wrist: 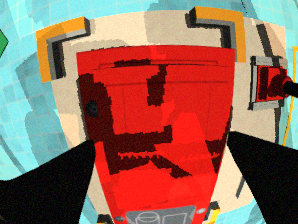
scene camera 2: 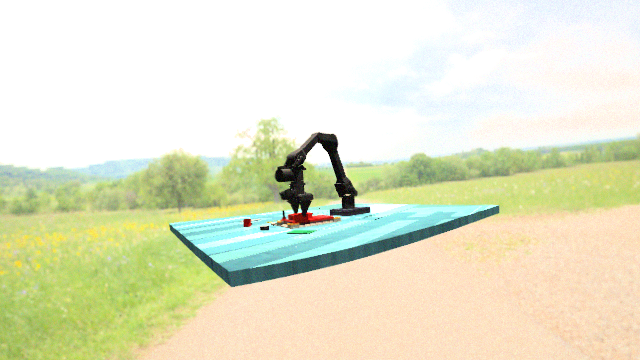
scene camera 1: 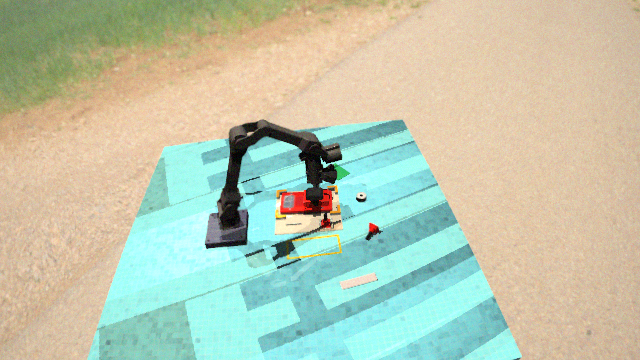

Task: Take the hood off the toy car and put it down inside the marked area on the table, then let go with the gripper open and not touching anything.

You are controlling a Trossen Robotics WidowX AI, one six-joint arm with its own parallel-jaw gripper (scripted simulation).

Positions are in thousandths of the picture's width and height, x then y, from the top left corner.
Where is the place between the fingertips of my gripper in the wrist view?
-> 552,641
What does my gripper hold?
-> Nothing.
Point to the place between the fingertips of my gripper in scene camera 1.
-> At 495,549
